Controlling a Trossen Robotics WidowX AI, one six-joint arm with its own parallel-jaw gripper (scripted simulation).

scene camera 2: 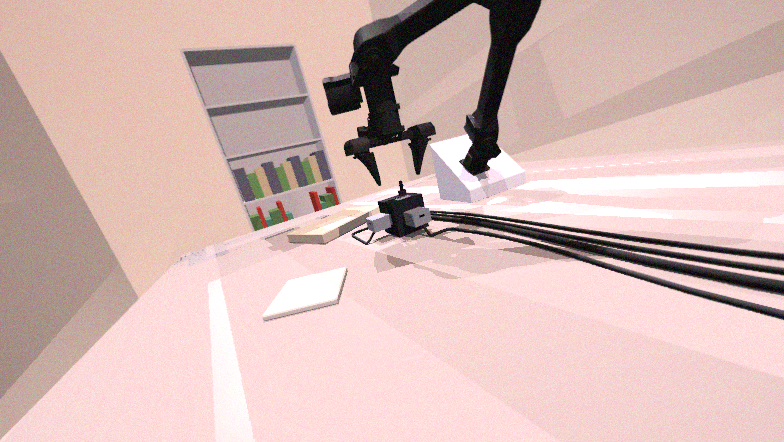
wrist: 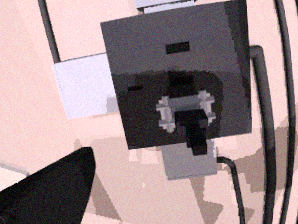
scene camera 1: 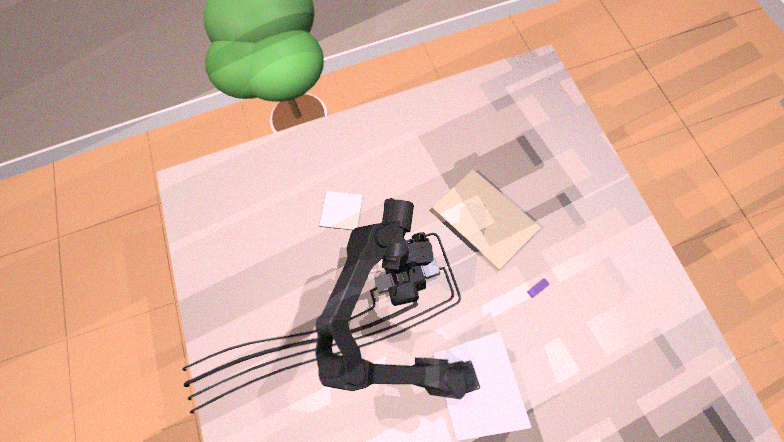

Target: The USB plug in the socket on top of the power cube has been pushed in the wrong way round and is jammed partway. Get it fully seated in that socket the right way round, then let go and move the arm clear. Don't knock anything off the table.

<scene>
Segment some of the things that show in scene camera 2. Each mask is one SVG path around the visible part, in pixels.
My gripper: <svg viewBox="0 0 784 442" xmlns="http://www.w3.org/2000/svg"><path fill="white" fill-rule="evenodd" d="M396 99L383 100L369 105L368 127L357 127L358 138L348 140L344 144L345 155L354 155L353 159L359 159L368 169L378 186L381 186L381 179L374 152L370 152L369 148L410 139L411 143L408 143L412 151L416 175L419 175L428 141L431 140L428 136L436 135L435 126L431 122L412 126L405 131L404 125L401 126L398 112L400 104L396 103Z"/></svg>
A white tile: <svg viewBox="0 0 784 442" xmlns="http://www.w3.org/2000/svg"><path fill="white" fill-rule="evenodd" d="M347 267L288 280L263 314L263 320L267 321L337 304L348 271Z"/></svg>
</scene>
